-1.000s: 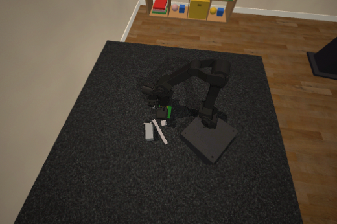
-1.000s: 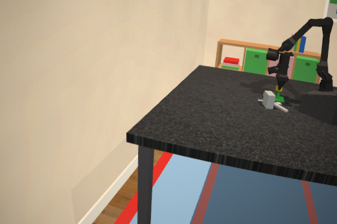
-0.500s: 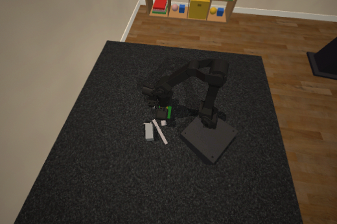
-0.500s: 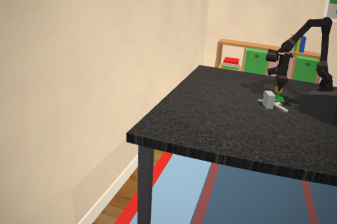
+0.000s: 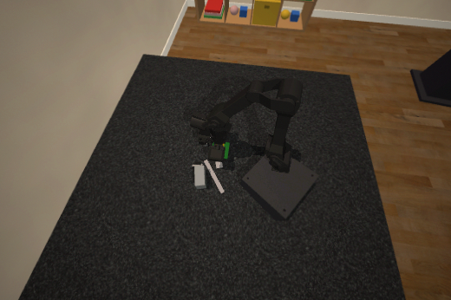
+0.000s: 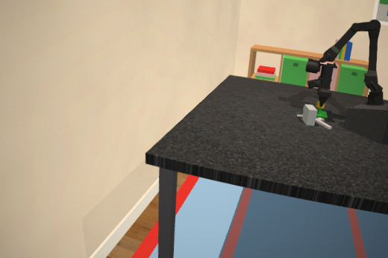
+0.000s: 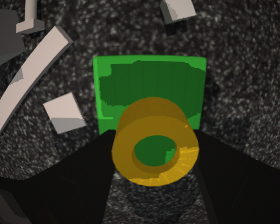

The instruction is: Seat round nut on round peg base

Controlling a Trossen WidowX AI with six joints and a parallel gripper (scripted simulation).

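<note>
Now: the small grey cube 70 mm ahead of my hand, 10 mm to the right of it and 70 mm below it. Also, from my hand: pale t-shaped piece (70 mm ahead, 100 mm to the left, 70 mm below); then grey block (40 mm ahead, 150 mm to the left, 50 mm below); then flat grey bar (10 mm behind, 130 mm to the left, 80 mm below).
</note>
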